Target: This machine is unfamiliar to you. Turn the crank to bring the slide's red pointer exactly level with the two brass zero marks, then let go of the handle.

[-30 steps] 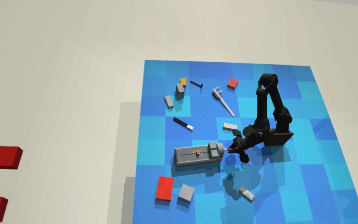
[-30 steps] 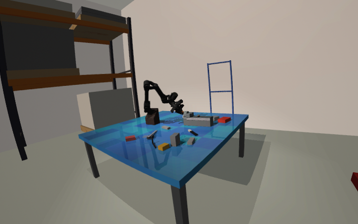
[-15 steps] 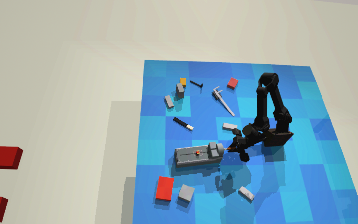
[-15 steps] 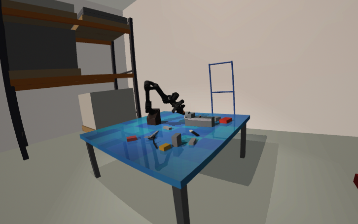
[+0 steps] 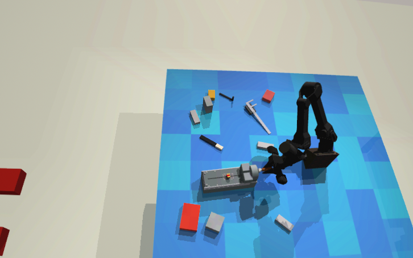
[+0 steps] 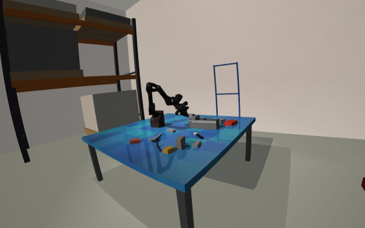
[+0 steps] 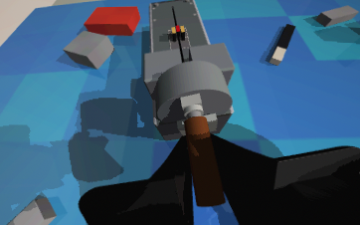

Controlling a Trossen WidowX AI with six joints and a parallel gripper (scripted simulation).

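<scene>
My gripper tip is 170 mm short of the red pointer, 10 mm to the right of it and 10 mm above it. Also, from my gripper tip: red block 530 mm to the right, 150 mm behind, 90 mm below; then brown crank handle 20 mm behind, 20 mm above; then black key 520 mm to the right, 90 mm ahead, 80 mm below.
</scene>
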